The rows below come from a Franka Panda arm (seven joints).
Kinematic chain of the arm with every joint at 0, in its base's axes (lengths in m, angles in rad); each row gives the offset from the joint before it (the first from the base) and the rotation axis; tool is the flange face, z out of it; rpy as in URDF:
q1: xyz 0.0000 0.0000 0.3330 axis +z
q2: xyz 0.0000 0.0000 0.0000 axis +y
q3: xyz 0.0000 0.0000 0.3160 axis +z
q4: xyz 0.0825 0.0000 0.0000 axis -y
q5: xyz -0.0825 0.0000 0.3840 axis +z
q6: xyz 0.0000 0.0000 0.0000 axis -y
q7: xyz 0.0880 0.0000 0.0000 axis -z
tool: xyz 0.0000 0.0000 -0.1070 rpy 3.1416 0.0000 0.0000
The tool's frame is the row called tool.
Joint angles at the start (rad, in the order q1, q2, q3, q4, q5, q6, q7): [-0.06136 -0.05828 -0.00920 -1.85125 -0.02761 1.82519 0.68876]
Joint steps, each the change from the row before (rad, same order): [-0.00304 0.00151 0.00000 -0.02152 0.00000 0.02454 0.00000]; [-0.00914 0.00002 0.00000 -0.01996 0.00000 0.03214 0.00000]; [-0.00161 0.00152 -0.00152 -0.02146 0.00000 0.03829 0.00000]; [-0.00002 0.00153 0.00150 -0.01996 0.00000 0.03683 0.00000]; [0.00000 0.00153 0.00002 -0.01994 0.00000 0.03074 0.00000]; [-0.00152 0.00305 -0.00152 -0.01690 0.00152 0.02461 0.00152]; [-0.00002 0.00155 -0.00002 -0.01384 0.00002 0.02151 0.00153]
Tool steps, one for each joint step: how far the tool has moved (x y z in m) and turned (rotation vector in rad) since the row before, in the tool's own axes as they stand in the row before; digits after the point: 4 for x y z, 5 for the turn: [0.0010 0.0010 0.0091 0.00096 0.00108 0.00242]; [0.0035 0.0033 0.0069 0.00742 0.00934 0.00860]; [0.0017 0.0004 0.0078 0.00977 0.01169 0.00253]; [0.0000 -0.0014 0.0071 0.00995 0.01174 -0.00203]; [-0.0003 -0.0002 0.0076 0.00607 0.00702 -0.00057]; [0.0006 0.0012 0.0076 0.00399 0.00266 0.00470]; [-0.0003 0.0000 0.0055 0.00404 0.00461 0.00122]
